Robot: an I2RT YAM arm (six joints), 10 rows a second.
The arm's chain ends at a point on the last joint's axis. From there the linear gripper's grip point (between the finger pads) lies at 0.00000 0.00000 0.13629 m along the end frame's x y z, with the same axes.
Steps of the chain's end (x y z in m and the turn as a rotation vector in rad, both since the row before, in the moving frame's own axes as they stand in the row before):
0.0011 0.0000 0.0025 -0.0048 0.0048 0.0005
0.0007 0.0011 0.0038 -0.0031 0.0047 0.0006
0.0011 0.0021 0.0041 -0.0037 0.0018 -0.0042
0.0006 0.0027 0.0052 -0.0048 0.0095 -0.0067
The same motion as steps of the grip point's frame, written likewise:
0.0018 0.0007 0.0025 -0.0048 0.0048 0.0005
0.0013 0.0015 0.0038 -0.0031 0.0047 0.0006
0.0013 0.0026 0.0041 -0.0037 0.0018 -0.0042
0.0019 0.0033 0.0052 -0.0048 0.0095 -0.0067

